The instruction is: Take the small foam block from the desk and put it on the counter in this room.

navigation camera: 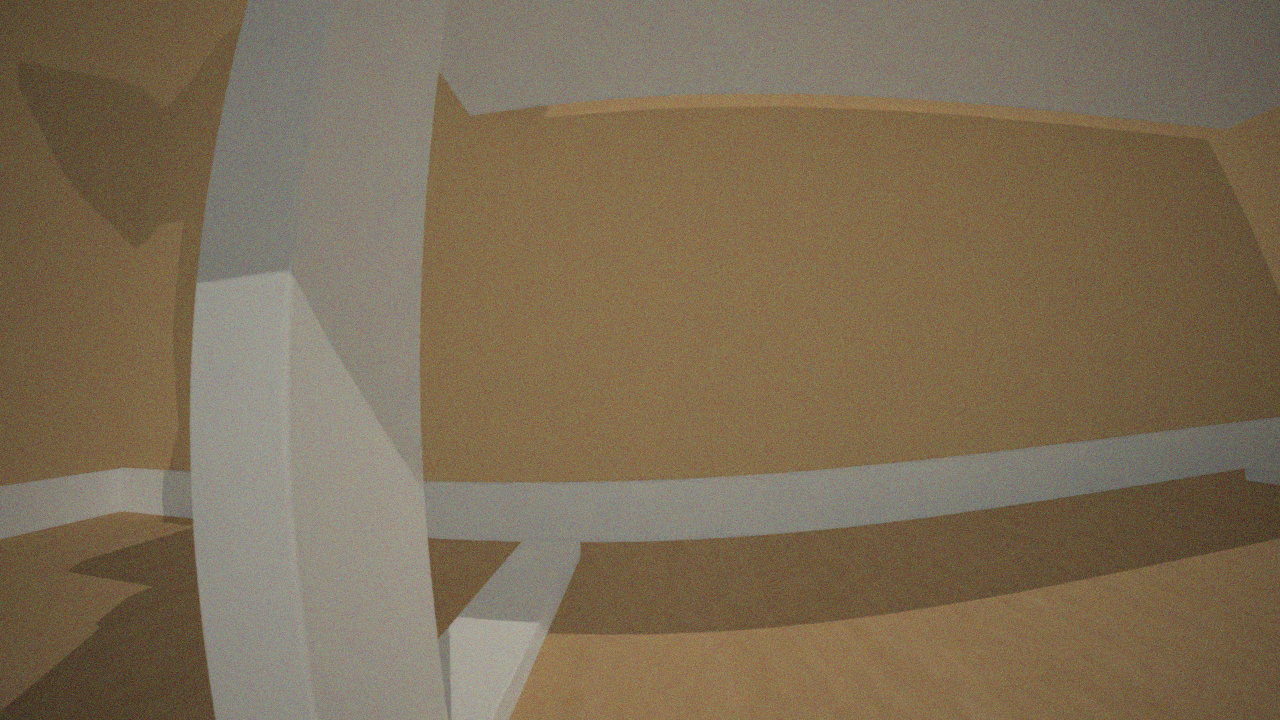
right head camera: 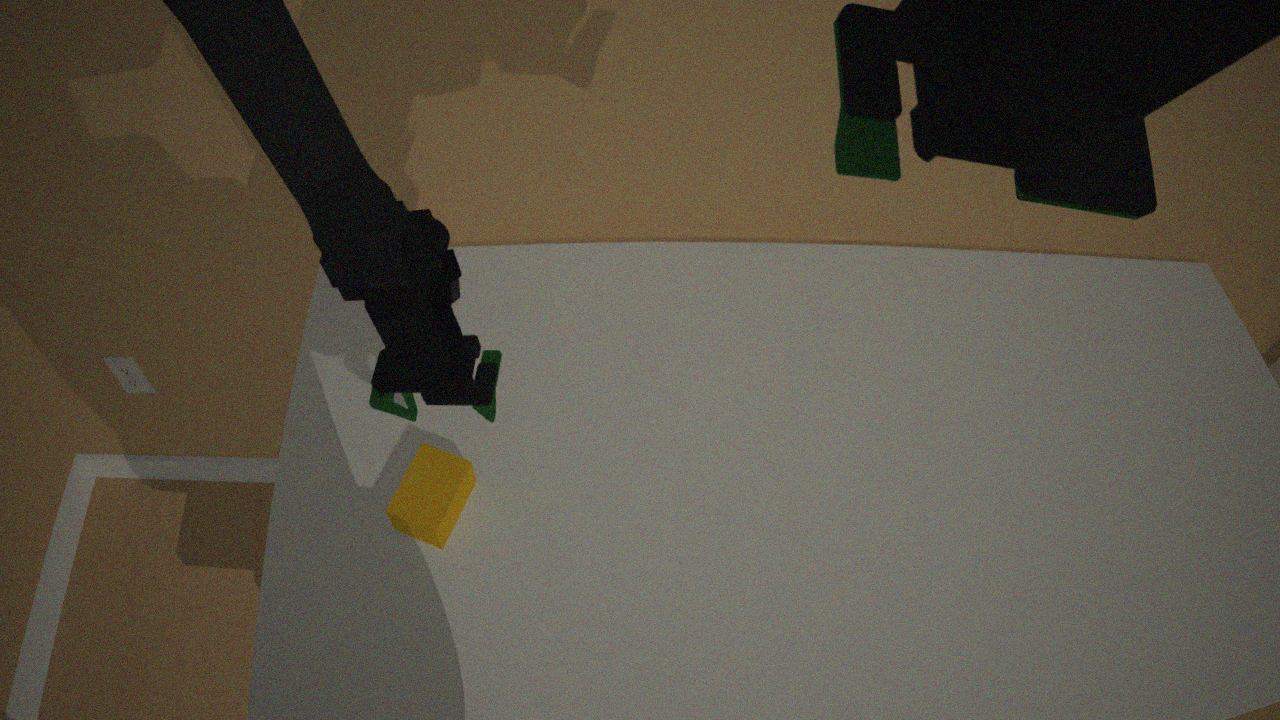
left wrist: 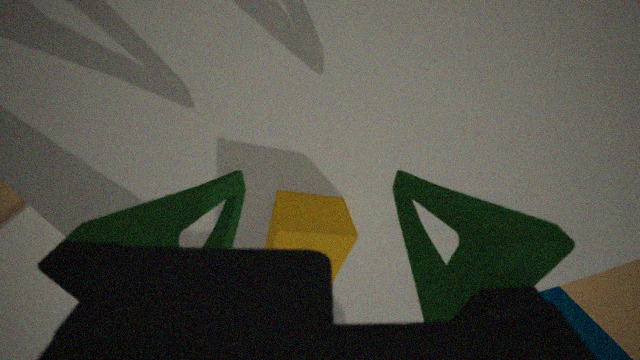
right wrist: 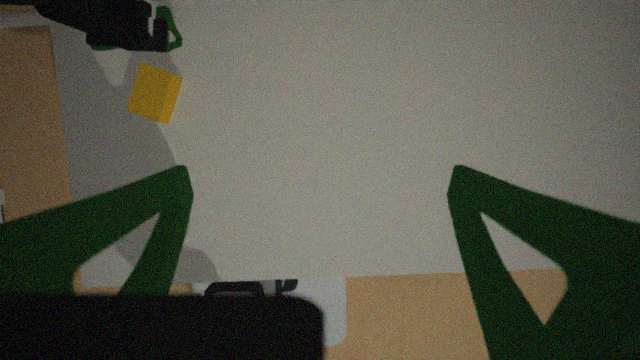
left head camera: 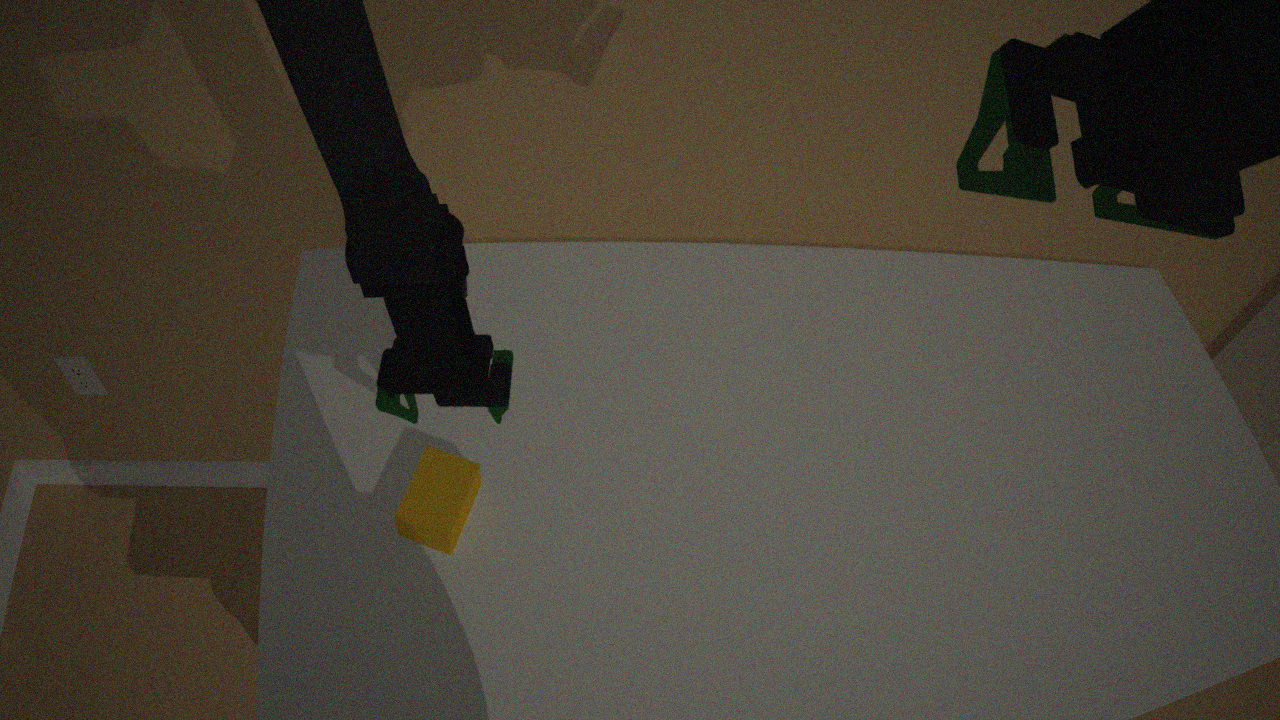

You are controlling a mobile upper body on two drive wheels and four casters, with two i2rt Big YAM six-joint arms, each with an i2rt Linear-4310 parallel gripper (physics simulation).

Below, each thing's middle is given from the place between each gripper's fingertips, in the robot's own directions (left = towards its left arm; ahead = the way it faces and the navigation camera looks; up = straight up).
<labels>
Right now my right hand is 110 mm short of the yellow foam block (left head camera: 434, 509), 320 mm to the right of it and 540 mm above it.
Right now the yellow foam block is 9 cm behind my left hand, 2 cm to the left of it and 2 cm below it.
</labels>
